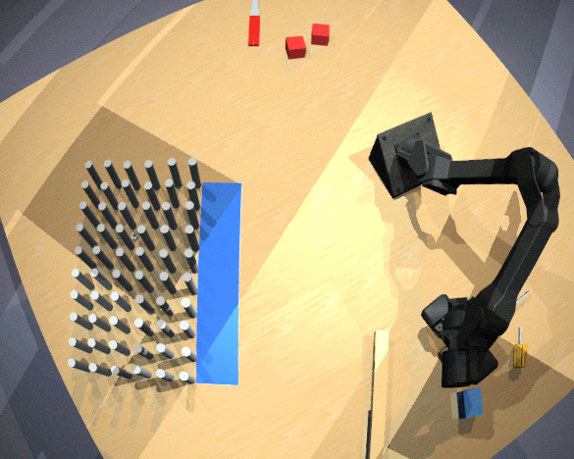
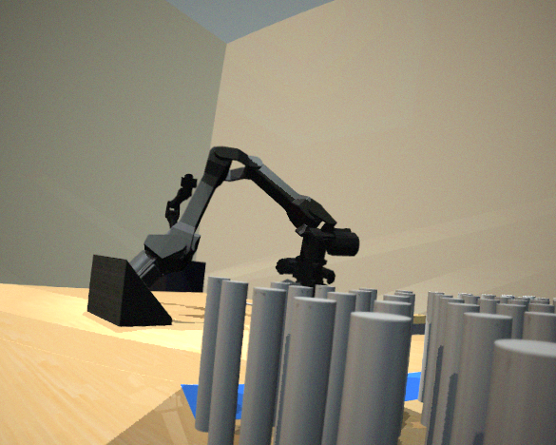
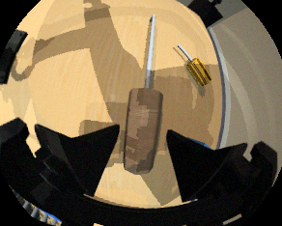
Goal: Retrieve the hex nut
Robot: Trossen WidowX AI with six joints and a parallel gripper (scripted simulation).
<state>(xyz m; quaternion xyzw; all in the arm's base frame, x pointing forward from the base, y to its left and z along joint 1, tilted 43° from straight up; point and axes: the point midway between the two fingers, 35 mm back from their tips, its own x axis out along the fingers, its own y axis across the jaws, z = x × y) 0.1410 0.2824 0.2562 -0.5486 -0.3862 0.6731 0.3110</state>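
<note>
Right now my gripper tip is 10 cm past the thin metal hook tool. The rest, counted from my gripper tip: blue taped strip: 38 cm to the right, 33 cm ahead, 2 cm below; then blue block: 11 cm to the left, 5 cm ahead; then yellow-handled screwdriver: 11 cm behind, 10 cm to the left.
</note>
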